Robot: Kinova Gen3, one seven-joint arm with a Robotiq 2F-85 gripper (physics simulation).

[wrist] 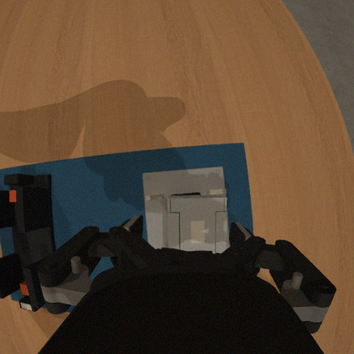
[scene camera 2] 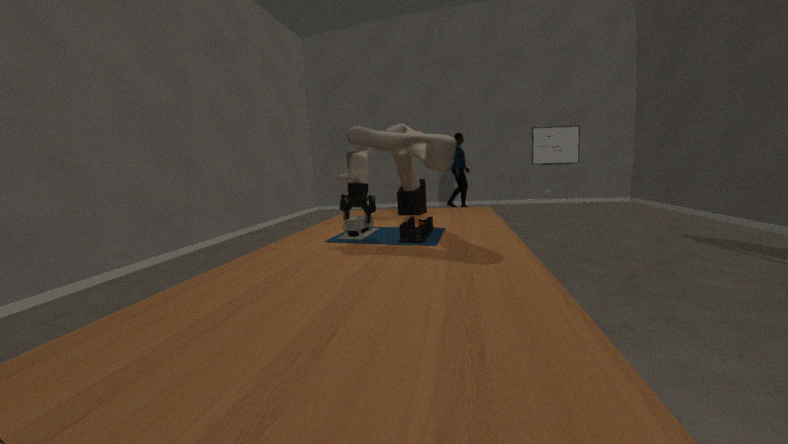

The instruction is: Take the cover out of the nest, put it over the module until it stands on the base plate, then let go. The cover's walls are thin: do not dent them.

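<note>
The light grey cover stands over the light grey base plate. A dark part, seemingly the module, shows under the cover's near end in the scene view, and a thin black strip shows at its edge in the wrist view. Whether the cover's walls rest fully on the plate cannot be told. My gripper is open, with one finger on each side of the cover and nothing gripped. The black nest with orange parts stands beside it and holds no cover.
The plate and nest are on a blue mat on the wooden table. The nest's upright black walls rise near the gripper's left side in the wrist view. A person is beyond the table at the back.
</note>
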